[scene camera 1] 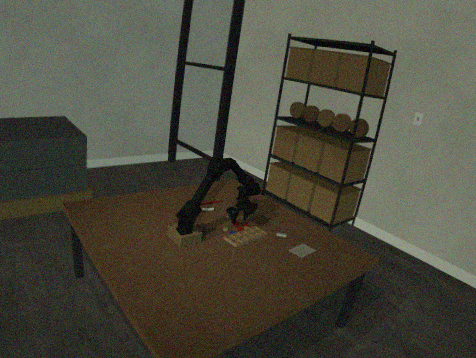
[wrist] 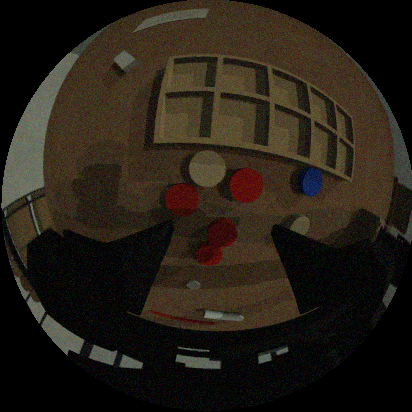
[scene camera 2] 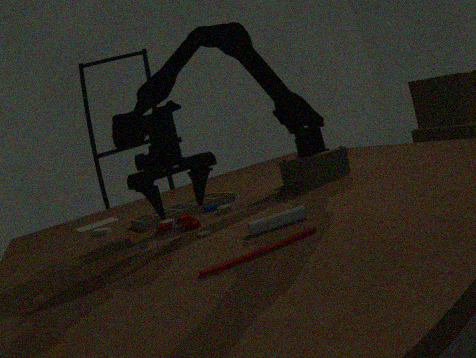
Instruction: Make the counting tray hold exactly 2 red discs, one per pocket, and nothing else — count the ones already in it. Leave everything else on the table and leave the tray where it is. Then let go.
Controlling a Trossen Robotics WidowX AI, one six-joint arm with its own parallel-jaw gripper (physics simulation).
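Observation:
The wooden counting tray (scene camera 1: 245,236) (wrist: 216,115) has two rows of pockets; I see no disc in any of them in the wrist view. Four red discs lie outside it: one near its wall (wrist: 246,185), one to the left (wrist: 182,199), and two close together (wrist: 222,232) (wrist: 208,255), seeming to touch or overlap. A cream disc (wrist: 207,169) lies by the tray wall, another (wrist: 300,225) near the right finger. A blue disc (wrist: 311,182) (scene camera 2: 211,207) lies near the tray's right part. My gripper (scene camera 1: 240,221) (scene camera 2: 181,210) (wrist: 224,227) is open and empty, low over the red discs beside the tray.
A white block (scene camera 1: 281,234) (wrist: 125,61) and a pale sheet (scene camera 1: 303,250) lie beyond one tray end. A small pale disc (wrist: 193,285), a white cylinder (scene camera 2: 276,220) (wrist: 223,315) and a red rod (scene camera 2: 257,252) lie on the side away from the tray.

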